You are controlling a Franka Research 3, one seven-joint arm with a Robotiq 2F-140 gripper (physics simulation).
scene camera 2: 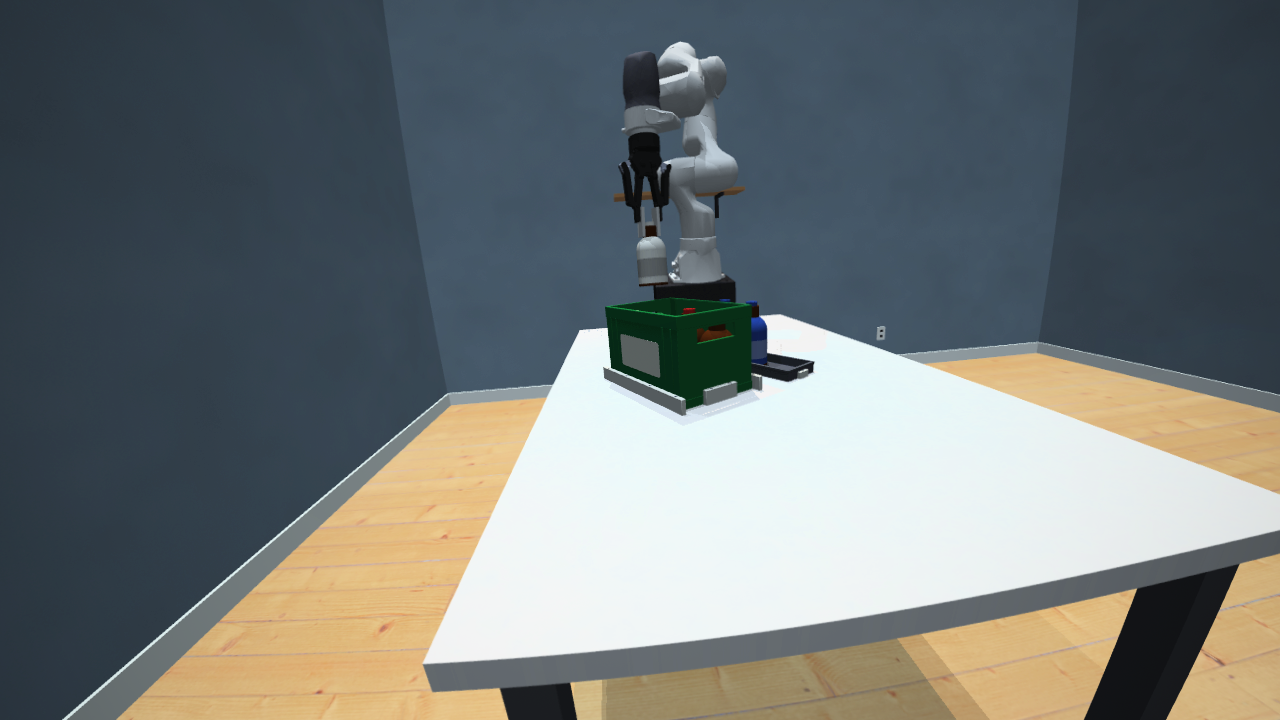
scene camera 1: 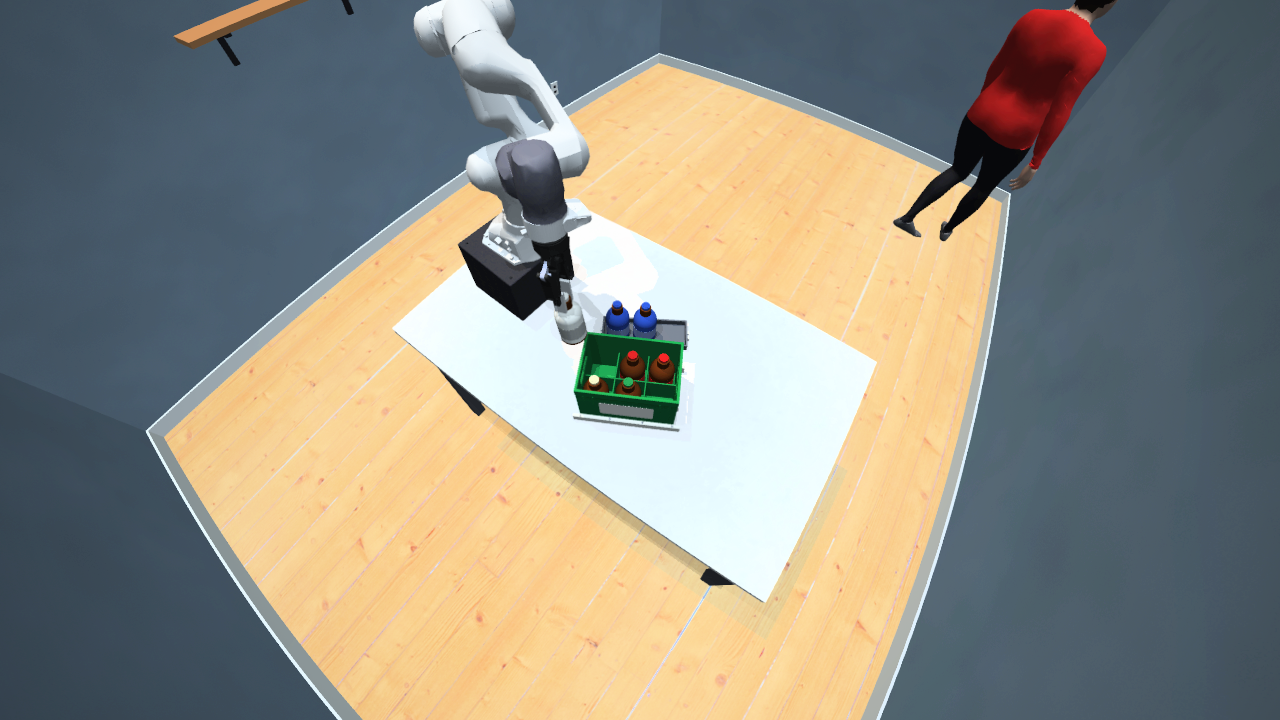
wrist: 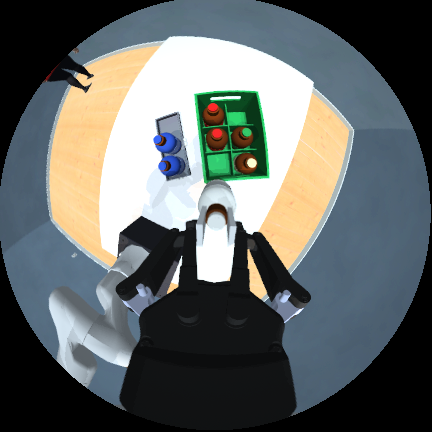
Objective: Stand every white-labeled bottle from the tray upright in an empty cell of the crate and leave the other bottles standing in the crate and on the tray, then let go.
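Note:
My gripper point(scene camera 1: 565, 293) point(scene camera 2: 650, 220) point(wrist: 216, 214) is shut on the neck of a white-labeled bottle point(scene camera 1: 571, 324) point(scene camera 2: 651, 260) point(wrist: 216, 196). The bottle hangs upright in the air beside the near end of the green crate in the wrist view, above the crate's rim in scene camera 2. The green crate point(scene camera 1: 628, 413) point(scene camera 2: 716, 368) point(wrist: 265, 152) has six cells. Two red-capped bottles point(wrist: 214, 114) point(wrist: 217, 138), a green-capped bottle point(wrist: 243, 136) and a cream-capped bottle point(wrist: 246, 163) stand in it. Two cells are empty. Two blue bottles point(wrist: 166, 142) point(wrist: 171, 165) stand on the grey tray point(scene camera 1: 673, 332) point(scene camera 2: 787, 368) point(wrist: 169, 121).
Low light-grey strips point(scene camera 1: 626, 423) point(scene camera 2: 642, 391) edge the crate's foot on the white table point(scene camera 1: 751, 429) point(scene camera 2: 805, 537) point(wrist: 145, 90). The arm's black base block point(scene camera 1: 501, 279) point(wrist: 142, 235) stands by the table. A person in red point(scene camera 1: 1029, 80) stands on the floor beyond.

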